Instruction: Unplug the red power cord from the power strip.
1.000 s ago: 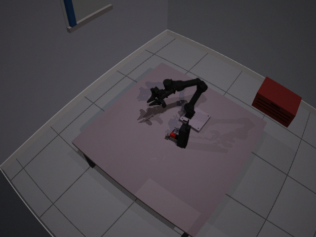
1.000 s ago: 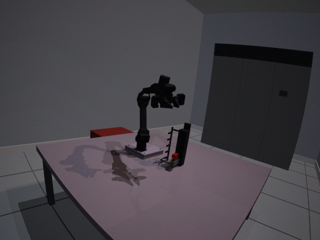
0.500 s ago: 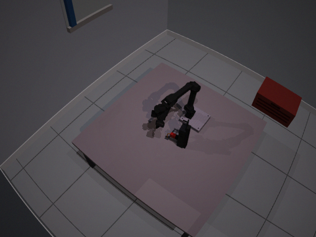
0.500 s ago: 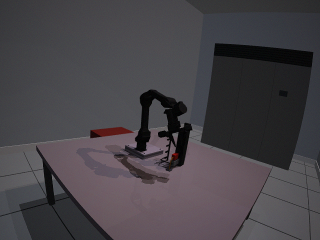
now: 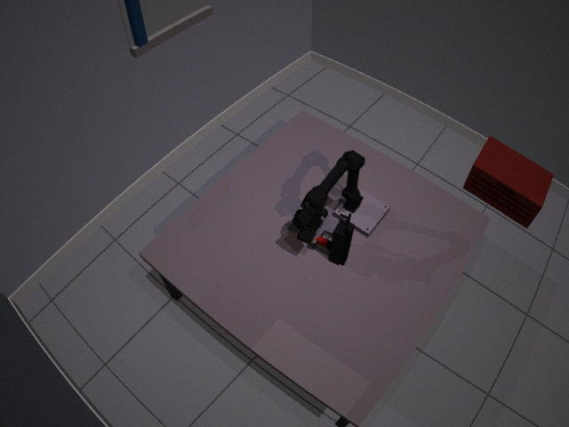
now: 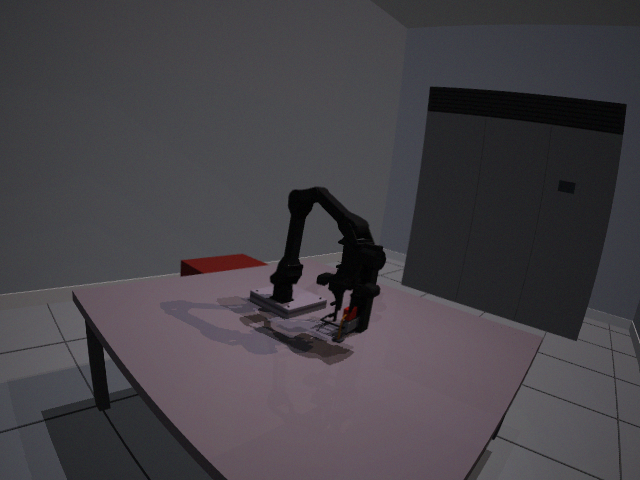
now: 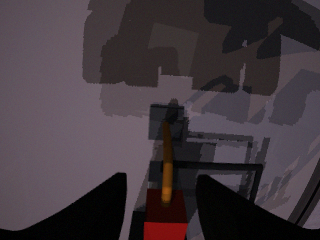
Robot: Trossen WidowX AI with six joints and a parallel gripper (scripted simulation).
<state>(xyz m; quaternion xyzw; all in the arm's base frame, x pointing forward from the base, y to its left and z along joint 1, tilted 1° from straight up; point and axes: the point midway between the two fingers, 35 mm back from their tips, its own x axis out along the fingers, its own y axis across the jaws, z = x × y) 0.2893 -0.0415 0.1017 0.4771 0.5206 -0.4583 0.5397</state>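
Right now the red plug is 70 mm to the left of my gripper tip, 20 mm behind it and 10 mm below it.
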